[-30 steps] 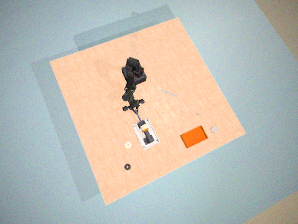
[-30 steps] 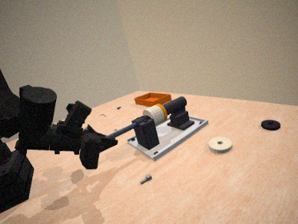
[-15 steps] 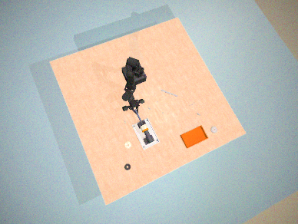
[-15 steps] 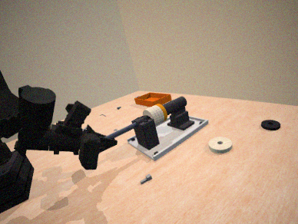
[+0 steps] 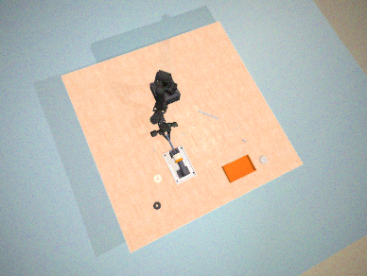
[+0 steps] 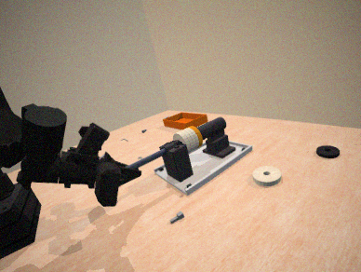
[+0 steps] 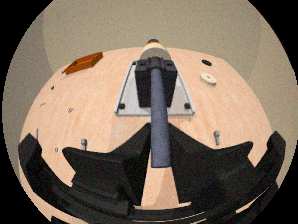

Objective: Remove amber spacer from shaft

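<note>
The shaft lies 70 mm ahead of my gripper tip and 20 mm above it. Also, from my gripper tip: cream washer: 180 mm ahead, 180 mm to the right, 60 mm below; then black washer: 330 mm ahead, 270 mm to the right, 60 mm below; then amber spacer: 150 mm ahead, 10 mm to the right, 20 mm above.
</note>
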